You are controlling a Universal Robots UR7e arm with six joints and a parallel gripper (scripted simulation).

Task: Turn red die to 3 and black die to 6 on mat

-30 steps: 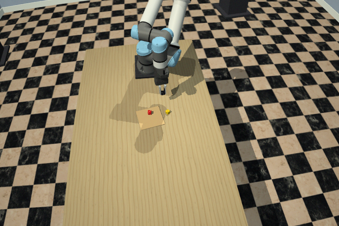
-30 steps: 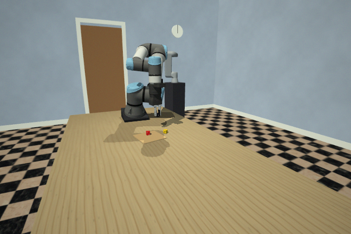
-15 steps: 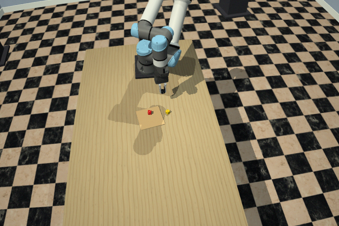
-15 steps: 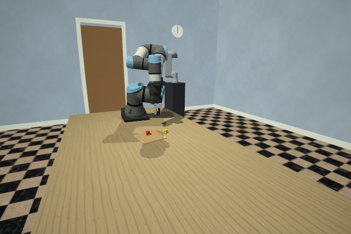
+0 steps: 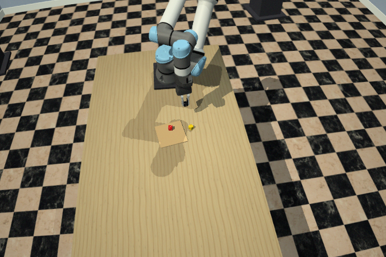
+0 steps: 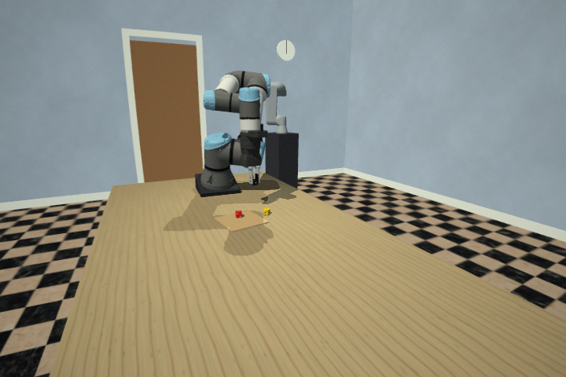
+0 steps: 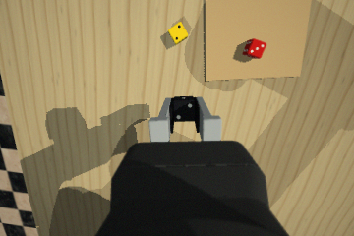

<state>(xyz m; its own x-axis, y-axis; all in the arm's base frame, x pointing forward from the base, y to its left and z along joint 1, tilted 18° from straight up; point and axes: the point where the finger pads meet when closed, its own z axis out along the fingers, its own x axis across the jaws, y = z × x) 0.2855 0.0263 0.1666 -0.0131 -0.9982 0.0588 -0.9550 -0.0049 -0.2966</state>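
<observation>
Right now my hand is 8 cm short of the yellow die and 11 cm above it. Also, from my hand: black die 1 cm below; then red die 5 cm ahead, 10 cm to the right, 11 cm below; then tan mat 8 cm ahead, 10 cm to the right, 12 cm below.
</observation>
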